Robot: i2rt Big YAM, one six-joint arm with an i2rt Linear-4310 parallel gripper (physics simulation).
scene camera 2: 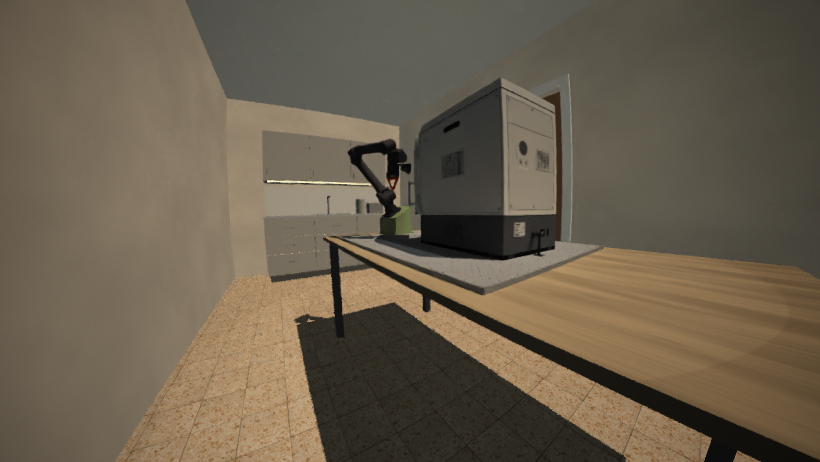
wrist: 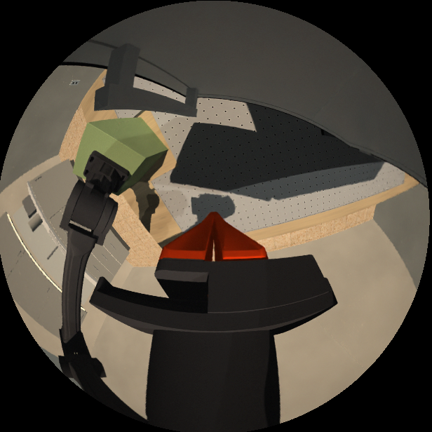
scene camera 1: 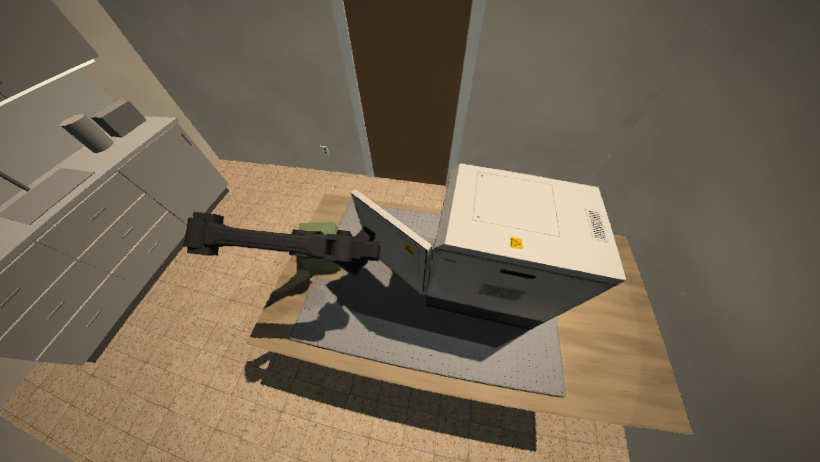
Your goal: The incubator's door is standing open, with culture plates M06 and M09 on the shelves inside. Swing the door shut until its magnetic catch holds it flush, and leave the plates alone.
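Seen in the pictures: gripper, fingertip midpoint: (scene camera 2: 392, 190) (scene camera 1: 352, 268); arm's base at its link origin: (scene camera 2: 392, 213).
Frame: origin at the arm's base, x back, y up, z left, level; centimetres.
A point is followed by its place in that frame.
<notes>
The white incubator (scene camera 1: 516, 200) @[x -76.8, y 40.7, z -9.8 cm] (scene camera 2: 464, 183) @[x -81.4, y 10.6, z -31.1 cm] stands with its door (scene camera 1: 410, 266) @[x -45.7, y 18.6, z -20.1 cm] (wrist: 280, 55) standing open, angled out from the near hinge side in scene view 1. The door's outer face faces the arm, and its grey handle (wrist: 117, 75) shows at the upper left in the wrist view. My gripper (scene camera 2: 393, 188) @[x -24.4, y 13.7, z -18.7 cm] (wrist: 213, 217) is shut and empty, its red fingers pointing down beside the door's outer side, above the board. In scene view 1 the arm's wrist overlaps the door's outer face and hides the fingers; contact cannot be told. Plates M06 and M09 do not show.
The arm's green base block (scene camera 1: 318, 228) @[x -2.0, y 3.6, z 6.5 cm] (scene camera 2: 395, 222) @[x -10.3, y -6.3, z -5.8 cm] (wrist: 122, 145) stands on the outer side of the door. The incubator stands on a grey perforated board (scene camera 1: 487, 373) @[x -76.1, y -14.3, z -51.5 cm] (scene camera 2: 464, 275) @[x -97.6, y -14.2, z -55.7 cm] on a wooden table (scene camera 1: 619, 355) @[x -135.3, y -15.5, z -47.1 cm] (scene camera 2: 688, 309) @[x -136.0, y -15.5, z -45.8 cm]. Grey cabinets (scene camera 1: 149, 166) stand at the left in scene view 1.
</notes>
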